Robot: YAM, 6 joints.
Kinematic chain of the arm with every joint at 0, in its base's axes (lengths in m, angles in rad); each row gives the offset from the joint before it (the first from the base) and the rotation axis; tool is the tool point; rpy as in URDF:
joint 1: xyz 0 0 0.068 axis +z
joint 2: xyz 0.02 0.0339 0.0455 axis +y
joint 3: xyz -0.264 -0.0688 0 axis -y
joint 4: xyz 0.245 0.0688 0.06 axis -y
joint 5: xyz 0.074 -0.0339 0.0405 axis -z
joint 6: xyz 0.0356 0 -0.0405 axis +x
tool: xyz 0 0 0 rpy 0 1.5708 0
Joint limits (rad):
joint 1: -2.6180..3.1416
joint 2: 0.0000..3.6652
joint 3: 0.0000..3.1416
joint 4: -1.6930..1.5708
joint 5: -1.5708..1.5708
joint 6: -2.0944..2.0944
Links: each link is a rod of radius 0.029 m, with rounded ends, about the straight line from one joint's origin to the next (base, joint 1, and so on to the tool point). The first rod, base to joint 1, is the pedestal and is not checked.
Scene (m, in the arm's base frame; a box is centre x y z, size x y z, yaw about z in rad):
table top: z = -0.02
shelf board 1: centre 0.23 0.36 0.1 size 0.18 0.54 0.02 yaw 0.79
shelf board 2: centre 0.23 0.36 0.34 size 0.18 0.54 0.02 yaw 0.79
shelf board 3: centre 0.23 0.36 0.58 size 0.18 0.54 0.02 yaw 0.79
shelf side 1: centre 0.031 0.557 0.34 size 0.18 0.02 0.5 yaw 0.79
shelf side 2: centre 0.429 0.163 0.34 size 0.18 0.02 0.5 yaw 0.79
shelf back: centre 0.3 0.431 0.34 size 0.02 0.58 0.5 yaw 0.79
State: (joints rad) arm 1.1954 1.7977 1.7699 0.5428 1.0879 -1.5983
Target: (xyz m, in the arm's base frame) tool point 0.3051 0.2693 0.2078
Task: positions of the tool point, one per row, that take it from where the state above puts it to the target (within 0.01 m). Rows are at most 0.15 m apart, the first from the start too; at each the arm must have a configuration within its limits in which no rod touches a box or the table.
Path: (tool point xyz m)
1: 0.1124 0.3119 0.4785
2: 0.0638 0.2500 0.4685
3: 0.1191 0.2438 0.3802
4: 0.1622 0.2046 0.2912
5: 0.1787 0.1417 0.2078
6: 0.2200 0.1843 0.2209
7: 0.2628 0.2276 0.2210
8: 0.3051 0.2693 0.2078

